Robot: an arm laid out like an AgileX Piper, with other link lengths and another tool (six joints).
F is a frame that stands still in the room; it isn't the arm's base.
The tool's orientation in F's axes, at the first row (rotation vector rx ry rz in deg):
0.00, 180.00, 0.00
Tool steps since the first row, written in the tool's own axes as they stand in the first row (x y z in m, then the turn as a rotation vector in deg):
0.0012, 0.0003, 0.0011, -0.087, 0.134, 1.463
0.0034, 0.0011, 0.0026, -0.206, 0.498, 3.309
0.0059, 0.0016, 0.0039, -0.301, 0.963, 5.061
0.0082, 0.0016, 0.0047, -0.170, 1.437, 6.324
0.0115, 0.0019, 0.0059, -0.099, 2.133, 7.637
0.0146, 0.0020, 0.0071, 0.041, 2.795, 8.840
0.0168, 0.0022, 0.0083, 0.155, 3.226, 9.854
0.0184, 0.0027, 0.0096, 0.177, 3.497, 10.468
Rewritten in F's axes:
-0.0012, 0.0003, -0.0011, 0.087, 0.134, -1.463
-0.0034, 0.0011, -0.0026, 0.206, 0.498, -3.309
-0.0059, 0.0016, -0.0039, 0.301, 0.963, -5.061
-0.0082, 0.0016, -0.0047, 0.170, 1.437, -6.324
-0.0115, 0.0019, -0.0059, 0.099, 2.133, -7.637
-0.0146, 0.0020, -0.0071, -0.041, 2.795, -8.840
-0.0168, 0.0022, -0.0083, -0.155, 3.226, -9.854
-0.0184, 0.0027, -0.0096, -0.177, 3.497, -10.468

